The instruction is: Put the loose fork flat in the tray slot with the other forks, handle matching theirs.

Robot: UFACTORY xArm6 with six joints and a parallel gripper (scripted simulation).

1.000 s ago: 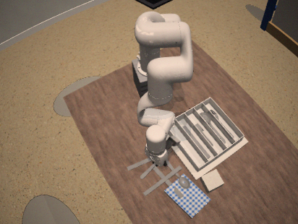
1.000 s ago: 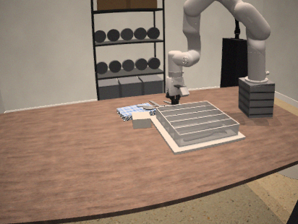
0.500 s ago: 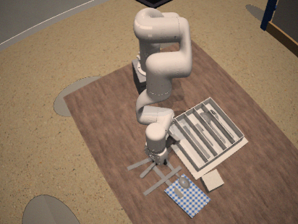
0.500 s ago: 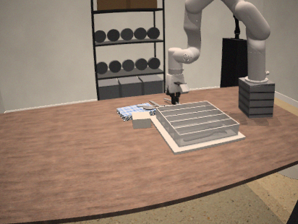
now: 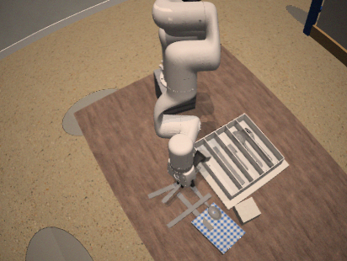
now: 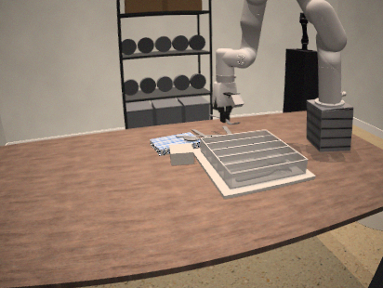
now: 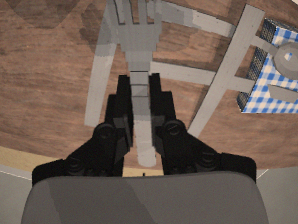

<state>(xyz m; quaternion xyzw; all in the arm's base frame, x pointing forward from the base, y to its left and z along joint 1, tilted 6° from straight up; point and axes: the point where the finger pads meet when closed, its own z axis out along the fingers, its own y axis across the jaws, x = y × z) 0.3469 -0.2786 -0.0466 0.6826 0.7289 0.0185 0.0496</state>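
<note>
Now: hand 270 mm to the right of the tray, 60 mm short of it and 40 mm above it. The rest, counted from my hand: box (250 mm ahead, 110 mm to the left, 70 mm below).
</note>
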